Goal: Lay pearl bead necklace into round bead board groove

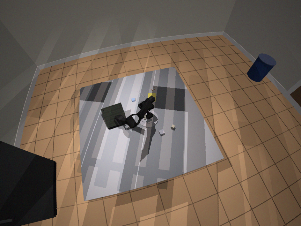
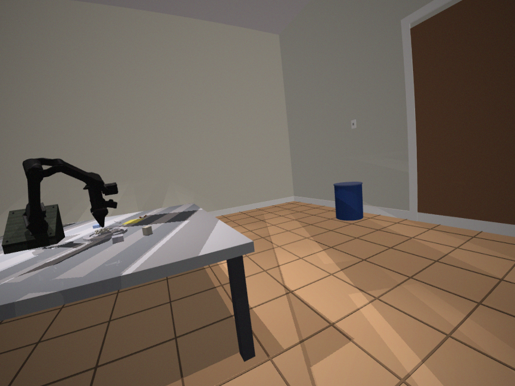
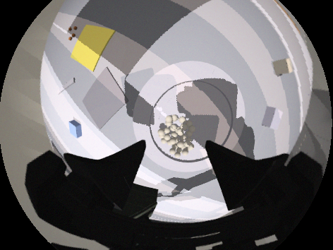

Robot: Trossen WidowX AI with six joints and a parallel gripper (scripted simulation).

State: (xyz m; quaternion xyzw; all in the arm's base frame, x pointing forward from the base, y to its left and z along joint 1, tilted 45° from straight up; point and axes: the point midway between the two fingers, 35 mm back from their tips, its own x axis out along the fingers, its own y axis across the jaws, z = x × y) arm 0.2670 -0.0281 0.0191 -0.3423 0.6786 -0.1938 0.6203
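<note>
My gripper tip is 30 mm to the left of the round bead board, 30 mm above it and 10 mm short of it. Round my gripper tip: grey card: 150 mm to the left, 40 mm below, 20 mm ahead; blue block: 250 mm to the left, 60 mm behind, 30 mm below; white block: 220 mm to the right, 80 mm ahead, 30 mm below.
</note>
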